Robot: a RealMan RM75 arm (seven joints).
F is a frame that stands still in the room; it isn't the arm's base.
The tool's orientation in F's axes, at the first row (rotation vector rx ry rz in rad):
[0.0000 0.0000 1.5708]
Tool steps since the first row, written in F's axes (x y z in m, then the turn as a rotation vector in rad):
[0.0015 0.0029 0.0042 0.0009 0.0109 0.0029]
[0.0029 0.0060 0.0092 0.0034 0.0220 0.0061]
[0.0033 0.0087 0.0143 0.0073 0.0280 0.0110]
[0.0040 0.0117 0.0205 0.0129 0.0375 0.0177]
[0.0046 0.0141 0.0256 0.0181 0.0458 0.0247]
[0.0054 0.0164 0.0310 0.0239 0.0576 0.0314]
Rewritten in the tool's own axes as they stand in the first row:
[0.0029 -0.0015 0.0042 0.0109 -0.0009 0.0029]
[0.0060 -0.0029 0.0092 0.0220 -0.0034 0.0061]
[0.0087 -0.0033 0.0143 0.0280 -0.0073 0.0110]
[0.0117 -0.0040 0.0205 0.0375 -0.0129 0.0177]
[0.0141 -0.0046 0.0256 0.0458 -0.0181 0.0247]
[0.0164 -0.0054 0.0310 0.0576 -0.0239 0.0314]

